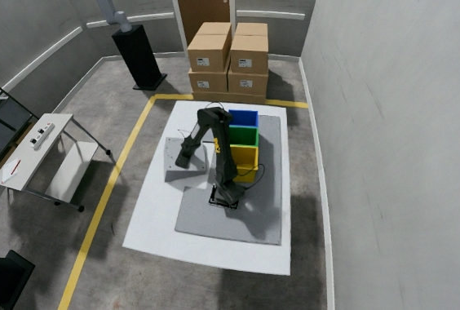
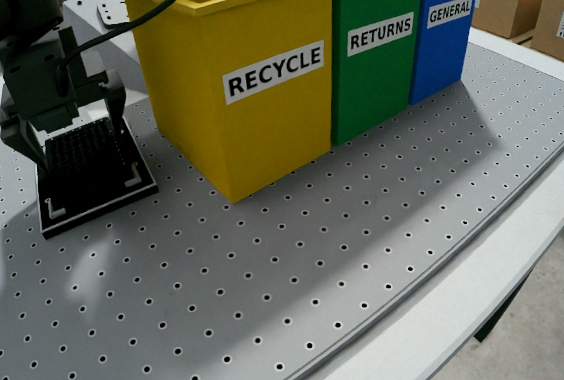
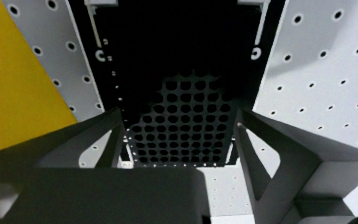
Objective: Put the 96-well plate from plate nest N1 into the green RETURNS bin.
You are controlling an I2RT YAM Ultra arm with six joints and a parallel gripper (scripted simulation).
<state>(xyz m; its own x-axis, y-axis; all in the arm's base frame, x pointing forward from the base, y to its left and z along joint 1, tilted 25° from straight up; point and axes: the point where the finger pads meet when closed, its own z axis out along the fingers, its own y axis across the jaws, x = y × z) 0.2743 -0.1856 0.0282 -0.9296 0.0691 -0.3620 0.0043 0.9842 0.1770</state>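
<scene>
Right now the black plate nest N1 is 20 mm below my hand. Also, from my hand: green RETURNS bin 30 mm ahead, 290 mm to the left, 60 mm above; then black 96-well plate 10 mm below; then yellow RECYCLE bin 50 mm ahead, 160 mm to the left, 60 mm above.
</scene>
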